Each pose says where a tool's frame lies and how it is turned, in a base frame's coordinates. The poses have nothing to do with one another.
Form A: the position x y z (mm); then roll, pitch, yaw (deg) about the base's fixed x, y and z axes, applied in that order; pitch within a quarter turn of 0, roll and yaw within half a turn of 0.
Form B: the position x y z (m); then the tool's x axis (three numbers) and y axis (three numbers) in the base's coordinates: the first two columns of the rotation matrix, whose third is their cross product. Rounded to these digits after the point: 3 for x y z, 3 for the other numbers.
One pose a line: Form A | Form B
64, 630, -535, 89.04, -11.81, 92.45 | 0.064, 0.630, -0.535, -0.042, 0.978, 0.205, -0.008, -0.205, 0.979
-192, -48, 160, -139.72, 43.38, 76.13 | -0.192, -0.048, 0.160, 0.174, 0.706, -0.687, 0.634, -0.614, -0.470
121, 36, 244, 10.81, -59.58, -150.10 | 0.121, 0.036, 0.244, -0.439, -0.252, 0.862, 0.630, -0.771, 0.095
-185, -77, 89, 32.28, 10.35, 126.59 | -0.185, -0.077, 0.089, -0.586, 0.790, -0.180, -0.736, -0.427, 0.525
